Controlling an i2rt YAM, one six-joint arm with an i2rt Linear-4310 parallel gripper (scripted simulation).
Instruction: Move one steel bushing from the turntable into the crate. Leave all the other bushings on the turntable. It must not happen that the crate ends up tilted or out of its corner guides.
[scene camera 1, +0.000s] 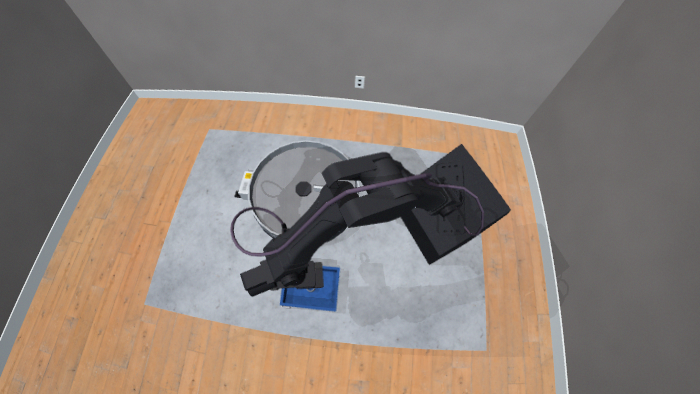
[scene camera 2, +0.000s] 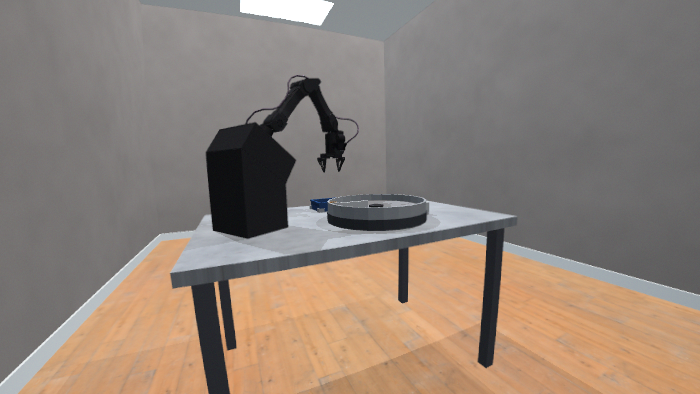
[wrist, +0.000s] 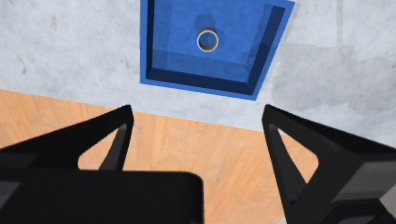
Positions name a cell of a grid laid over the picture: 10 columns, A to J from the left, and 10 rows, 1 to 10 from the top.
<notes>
In view: my gripper (wrist: E6), a blue crate (scene camera 1: E8) and a round grey turntable (scene camera 1: E5).
The blue crate is seen too in the wrist view (wrist: E3).
</notes>
